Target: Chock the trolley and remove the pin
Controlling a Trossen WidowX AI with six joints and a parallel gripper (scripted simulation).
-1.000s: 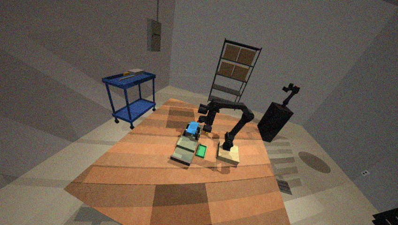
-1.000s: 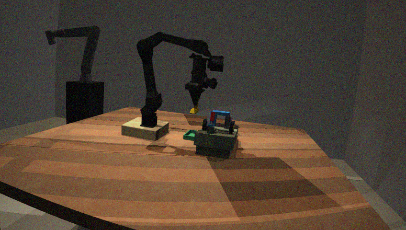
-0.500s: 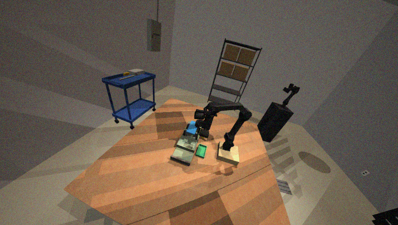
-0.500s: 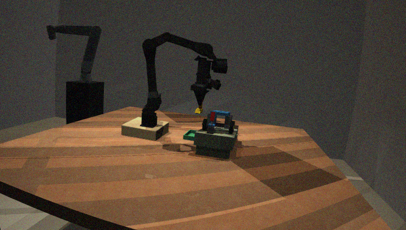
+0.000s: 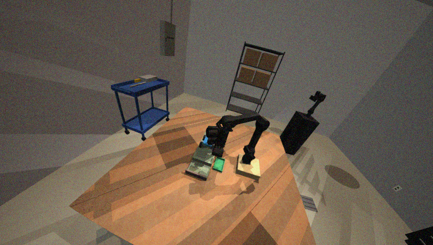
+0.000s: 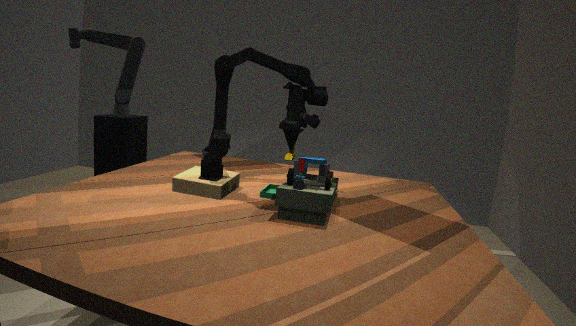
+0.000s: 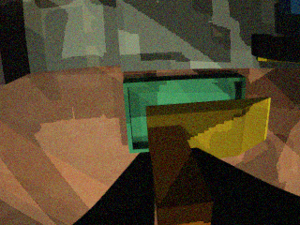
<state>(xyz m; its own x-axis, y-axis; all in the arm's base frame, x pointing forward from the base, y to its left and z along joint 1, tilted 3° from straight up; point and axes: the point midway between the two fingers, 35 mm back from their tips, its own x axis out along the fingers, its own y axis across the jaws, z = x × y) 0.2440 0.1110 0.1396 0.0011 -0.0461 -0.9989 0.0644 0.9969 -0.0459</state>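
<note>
Now: the red-headed stop pin 6 cm ahead of my gripper tip, 23 cm to the right of it and 3 cm below it. The rest, counted from my gripper tip: green tray: 4 cm behind, 3 cm to the right, 16 cm below; blue trolley: 8 cm ahead, 14 cm to the right, 5 cm below; yellow chock: 2 cm to the right, 1 cm below.
</note>
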